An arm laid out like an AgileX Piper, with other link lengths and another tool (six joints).
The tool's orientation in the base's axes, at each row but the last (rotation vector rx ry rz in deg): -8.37, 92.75, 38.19; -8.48, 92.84, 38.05; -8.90, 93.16, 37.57; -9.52, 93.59, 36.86; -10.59, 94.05, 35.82; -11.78, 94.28, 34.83; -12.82, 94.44, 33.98; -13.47, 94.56, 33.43; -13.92, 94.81, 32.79; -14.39, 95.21, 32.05; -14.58, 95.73, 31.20
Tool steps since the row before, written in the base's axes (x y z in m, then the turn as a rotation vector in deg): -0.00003, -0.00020, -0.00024, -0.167, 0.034, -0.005; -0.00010, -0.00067, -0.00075, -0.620, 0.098, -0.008; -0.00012, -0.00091, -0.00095, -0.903, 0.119, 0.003; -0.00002, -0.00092, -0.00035, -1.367, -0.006, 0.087; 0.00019, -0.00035, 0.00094, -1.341, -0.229, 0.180; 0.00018, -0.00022, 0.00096, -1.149, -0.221, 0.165; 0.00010, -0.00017, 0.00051, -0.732, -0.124, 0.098; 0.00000, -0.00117, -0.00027, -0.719, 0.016, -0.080; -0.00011, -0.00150, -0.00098, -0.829, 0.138, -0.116; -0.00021, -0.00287, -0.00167, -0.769, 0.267, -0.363; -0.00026, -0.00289, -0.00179, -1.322, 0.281, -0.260
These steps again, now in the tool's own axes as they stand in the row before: 0.00018, -0.00023, -0.00012, 0.044, 0.104, -0.128; 0.00054, -0.00075, -0.00041, 0.145, 0.365, -0.490; 0.00068, -0.00100, -0.00053, 0.191, 0.517, -0.725; 0.00010, -0.00086, -0.00046, 0.163, 0.654, -1.193; -0.00101, -0.00011, -0.00005, 0.018, 0.482, -1.285; -0.00100, -0.00001, 0.00000, 0.000, 0.395, -1.114; -0.00054, -0.00006, -0.00003, 0.010, 0.264, -0.701; 0.00006, -0.00106, -0.00057, 0.205, 0.334, -0.608; 0.00073, -0.00145, -0.00077, 0.279, 0.482, -0.640; 0.00123, -0.00272, -0.00147, 0.528, 0.511, -0.505; 0.00139, -0.00274, -0.00147, 0.528, 0.800, -0.988
